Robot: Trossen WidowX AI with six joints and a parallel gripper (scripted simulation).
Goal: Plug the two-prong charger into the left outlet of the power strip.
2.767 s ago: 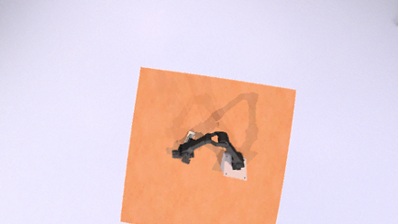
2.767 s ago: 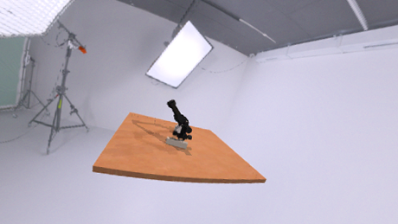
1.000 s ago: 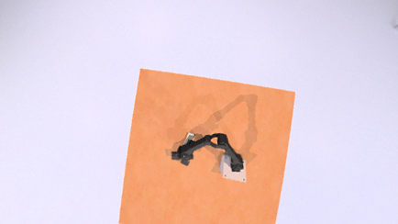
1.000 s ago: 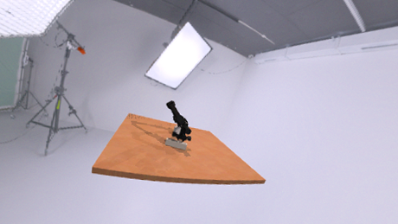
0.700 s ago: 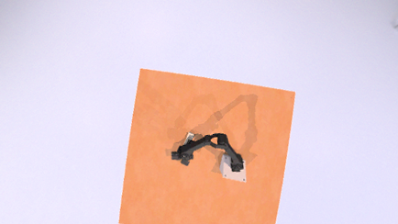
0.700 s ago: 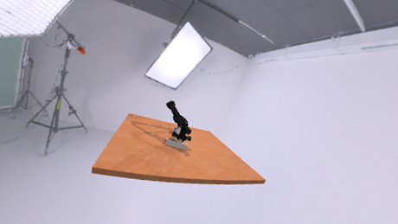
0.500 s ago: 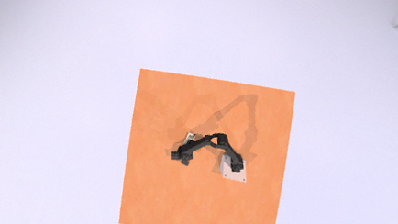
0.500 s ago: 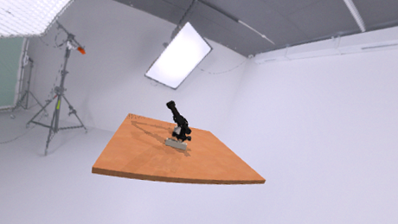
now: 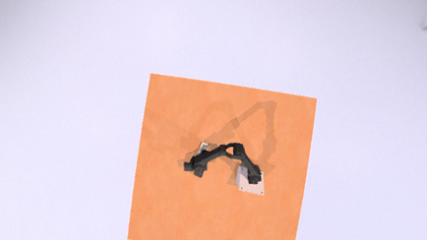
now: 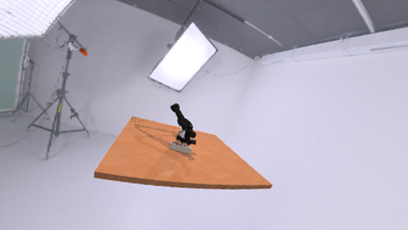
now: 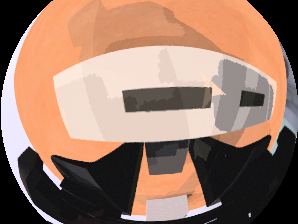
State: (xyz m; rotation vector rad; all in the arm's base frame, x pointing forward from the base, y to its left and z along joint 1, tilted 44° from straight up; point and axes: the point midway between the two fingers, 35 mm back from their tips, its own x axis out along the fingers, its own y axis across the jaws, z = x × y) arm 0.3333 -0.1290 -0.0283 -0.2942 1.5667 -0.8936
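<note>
Now: the grey charger 10 mm ahead of my gripper tip and 10 mm above it.
</note>
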